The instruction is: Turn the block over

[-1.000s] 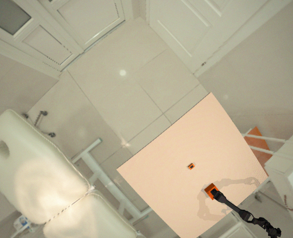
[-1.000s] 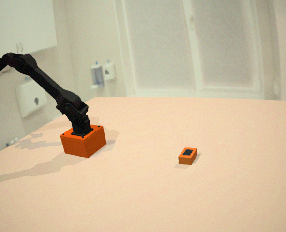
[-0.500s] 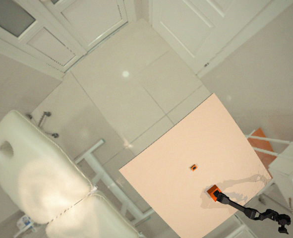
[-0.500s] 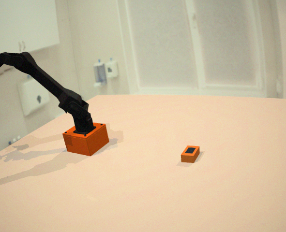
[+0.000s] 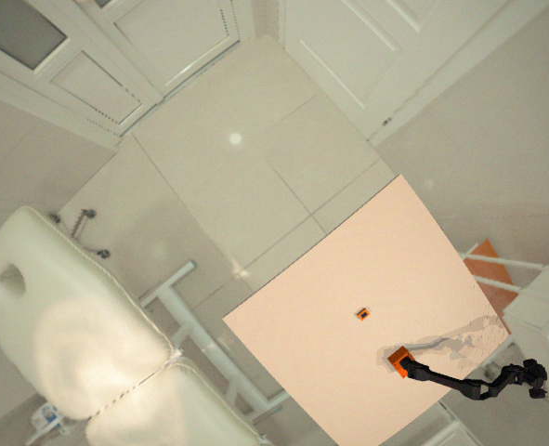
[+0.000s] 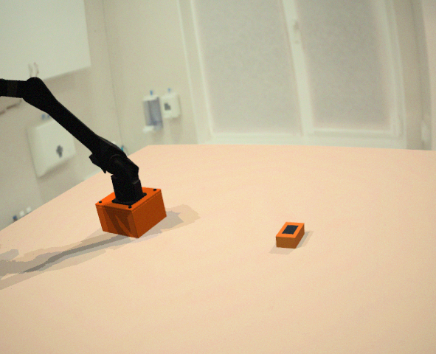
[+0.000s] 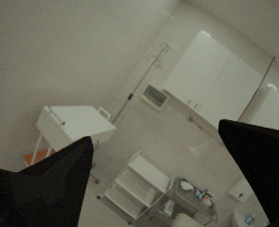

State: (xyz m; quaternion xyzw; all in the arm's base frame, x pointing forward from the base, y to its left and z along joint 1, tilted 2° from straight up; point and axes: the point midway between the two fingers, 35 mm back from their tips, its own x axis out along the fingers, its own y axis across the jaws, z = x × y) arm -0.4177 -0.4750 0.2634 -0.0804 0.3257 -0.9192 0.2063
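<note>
The block lies 82 cm ahead of my gripper tip, 51 cm to the left of it and 33 cm below it.
</note>
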